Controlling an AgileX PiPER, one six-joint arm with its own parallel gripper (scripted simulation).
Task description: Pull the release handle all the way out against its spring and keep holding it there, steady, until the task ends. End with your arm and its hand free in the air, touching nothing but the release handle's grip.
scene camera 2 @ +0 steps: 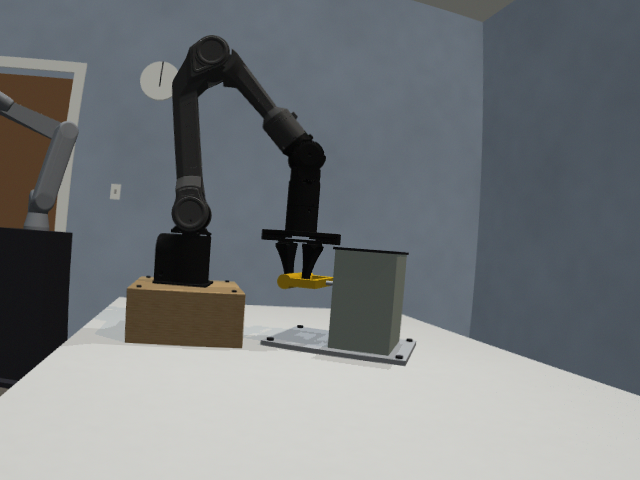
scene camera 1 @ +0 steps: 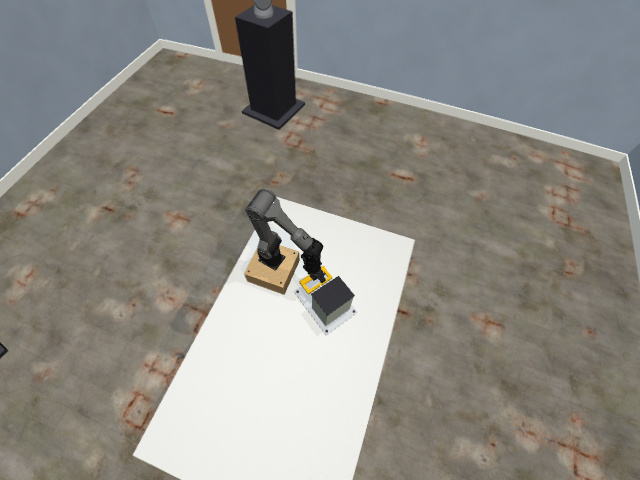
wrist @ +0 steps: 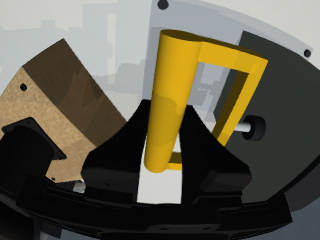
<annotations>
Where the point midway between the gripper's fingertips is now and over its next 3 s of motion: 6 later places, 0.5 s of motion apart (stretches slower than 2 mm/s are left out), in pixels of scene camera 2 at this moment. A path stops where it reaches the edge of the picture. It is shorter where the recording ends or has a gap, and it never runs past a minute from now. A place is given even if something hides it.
My gripper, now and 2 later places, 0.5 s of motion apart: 297, 282; 285, 281; 273, 279
</annotations>
